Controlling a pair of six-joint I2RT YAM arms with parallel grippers.
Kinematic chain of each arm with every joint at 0, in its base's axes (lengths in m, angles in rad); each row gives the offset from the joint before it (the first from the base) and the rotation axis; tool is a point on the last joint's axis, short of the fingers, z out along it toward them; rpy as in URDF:
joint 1: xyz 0 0 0.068 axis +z
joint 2: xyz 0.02 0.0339 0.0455 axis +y
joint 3: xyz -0.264 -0.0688 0 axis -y
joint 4: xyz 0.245 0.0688 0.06 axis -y
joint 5: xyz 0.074 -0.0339 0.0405 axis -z
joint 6: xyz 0.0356 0 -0.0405 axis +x
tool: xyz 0 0 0 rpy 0 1.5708 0
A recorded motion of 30 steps. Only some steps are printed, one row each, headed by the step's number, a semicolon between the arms.
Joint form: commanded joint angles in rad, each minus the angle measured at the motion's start. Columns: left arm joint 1, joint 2, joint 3, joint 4, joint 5, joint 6; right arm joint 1, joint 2, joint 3, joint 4, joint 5, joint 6.
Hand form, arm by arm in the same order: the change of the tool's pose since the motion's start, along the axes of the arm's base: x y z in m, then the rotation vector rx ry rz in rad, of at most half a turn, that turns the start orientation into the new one. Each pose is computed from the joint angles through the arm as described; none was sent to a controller.
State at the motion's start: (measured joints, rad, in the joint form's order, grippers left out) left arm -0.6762 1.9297 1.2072 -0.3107 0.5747 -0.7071; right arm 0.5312 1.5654 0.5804 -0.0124 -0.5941 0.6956
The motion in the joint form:
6: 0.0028 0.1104 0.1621 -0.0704 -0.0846 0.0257; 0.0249 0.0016 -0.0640 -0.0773 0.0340 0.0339
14: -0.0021 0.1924 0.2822 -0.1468 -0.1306 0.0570; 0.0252 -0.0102 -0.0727 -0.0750 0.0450 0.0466
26: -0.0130 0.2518 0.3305 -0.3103 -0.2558 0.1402; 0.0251 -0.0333 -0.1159 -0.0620 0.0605 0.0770
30: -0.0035 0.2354 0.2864 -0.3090 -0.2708 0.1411; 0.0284 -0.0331 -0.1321 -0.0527 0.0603 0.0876
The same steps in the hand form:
6: 0.0270 -0.0168 -0.0023 0.0693 -0.0482 0.0263; -0.0235 -0.0082 -0.0195 -0.0973 0.1297 -0.0165
14: 0.0417 -0.0295 -0.0067 0.1260 -0.0640 0.0181; -0.0250 -0.0094 -0.0189 -0.1017 0.1286 -0.0310
26: 0.0377 -0.0270 -0.0265 0.3281 -0.0486 -0.0240; -0.0336 -0.0153 -0.0231 -0.1147 0.1476 -0.0612
30: 0.0336 -0.0177 -0.0314 0.3561 -0.0352 -0.0136; -0.0371 -0.0167 -0.0262 -0.1180 0.1604 -0.0657

